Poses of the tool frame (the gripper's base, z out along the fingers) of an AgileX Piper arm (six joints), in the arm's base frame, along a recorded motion.
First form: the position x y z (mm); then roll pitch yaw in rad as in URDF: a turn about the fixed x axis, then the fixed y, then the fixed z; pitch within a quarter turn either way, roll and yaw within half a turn.
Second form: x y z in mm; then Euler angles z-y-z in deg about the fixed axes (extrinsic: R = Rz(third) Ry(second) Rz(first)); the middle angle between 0 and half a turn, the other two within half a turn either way. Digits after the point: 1 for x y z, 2 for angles.
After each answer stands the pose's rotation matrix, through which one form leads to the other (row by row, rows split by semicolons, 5 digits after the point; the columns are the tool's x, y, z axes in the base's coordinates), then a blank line. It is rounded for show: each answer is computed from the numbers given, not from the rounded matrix.
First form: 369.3 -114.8 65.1 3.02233 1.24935 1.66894
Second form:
369.3 -114.8 65.1 2.27 108.28 -77.18
-0.03096 0.97706 0.21071; 0.31442 0.20963 -0.92585; -0.94878 0.03759 -0.31369

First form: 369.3 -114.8 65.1 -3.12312 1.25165 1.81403
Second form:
369.3 -114.8 65.1 -0.35 108.28 -77.18
-0.07557 0.97462 0.21071; 0.30452 0.22378 -0.92585; -0.94950 -0.00580 -0.31370

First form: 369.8 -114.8 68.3 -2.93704 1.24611 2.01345
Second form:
369.8 -114.8 68.3 -3.91 108.20 -76.98
-0.13665 0.96724 0.21394; 0.28826 0.24545 -0.92556; -0.94775 -0.06480 -0.31236

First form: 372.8 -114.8 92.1 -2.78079 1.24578 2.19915
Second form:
372.8 -114.8 92.1 -6.78 107.38 -75.71
-0.18770 0.95356 0.23558; 0.25833 0.27932 -0.92479; -0.94765 -0.11273 -0.29876

